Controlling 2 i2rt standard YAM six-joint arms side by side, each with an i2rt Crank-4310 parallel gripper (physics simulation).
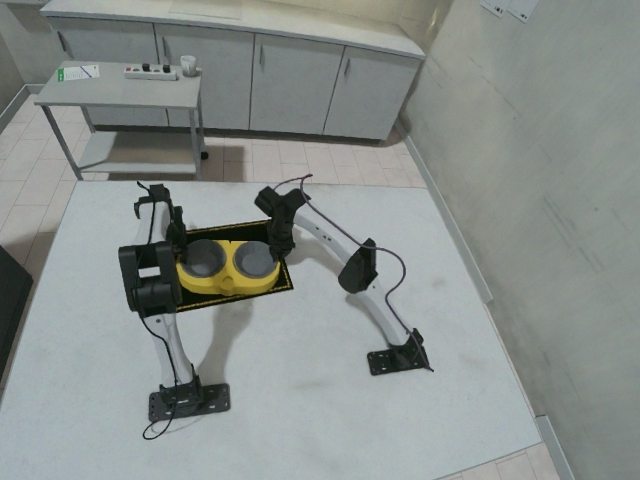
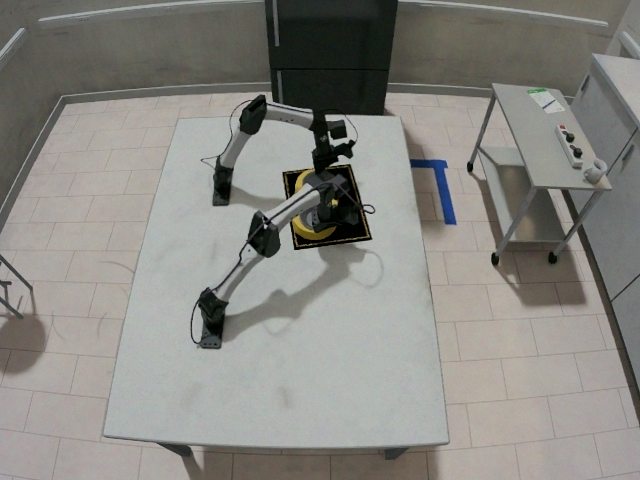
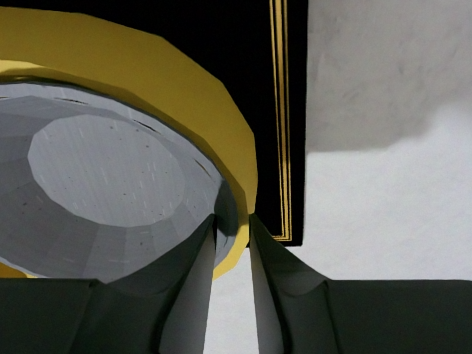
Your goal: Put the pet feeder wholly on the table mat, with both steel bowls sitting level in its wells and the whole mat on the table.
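The yellow pet feeder is over the black, gold-bordered mat; whether its base touches the mat is unclear. One steel bowl is in its left well, the other in its right well; both look about level. My right gripper is shut on the feeder's rim at the right end, one finger inside the bowl's edge. My left gripper is at the feeder's opposite end, its fingers hidden.
The mat lies on the pale table. Both arms reach over the mat from their base plates. A grey cart with a power strip and a mug stands beyond the table.
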